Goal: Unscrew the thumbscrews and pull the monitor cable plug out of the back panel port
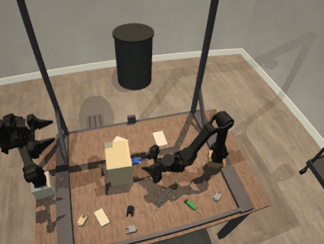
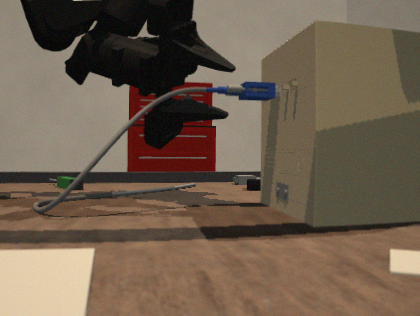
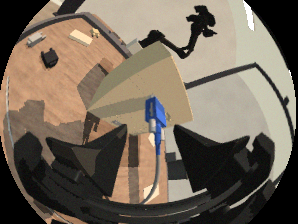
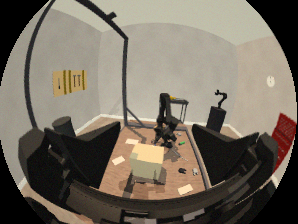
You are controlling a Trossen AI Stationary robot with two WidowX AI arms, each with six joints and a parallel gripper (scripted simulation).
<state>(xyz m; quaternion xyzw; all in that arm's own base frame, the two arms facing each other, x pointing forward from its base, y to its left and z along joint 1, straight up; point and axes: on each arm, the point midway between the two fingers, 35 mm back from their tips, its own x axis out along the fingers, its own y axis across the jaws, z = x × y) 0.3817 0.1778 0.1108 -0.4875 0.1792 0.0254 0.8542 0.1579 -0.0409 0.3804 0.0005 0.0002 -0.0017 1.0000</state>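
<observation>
Now: the blue plug 30 mm behind my left hand, 50 mm to the right of it and 10 mm below it. The rest, counted from my left hand: back panel (50 mm behind, 80 mm to the right, 50 mm below); beige box (60 mm behind, 140 mm to the right, 50 mm below).
</observation>
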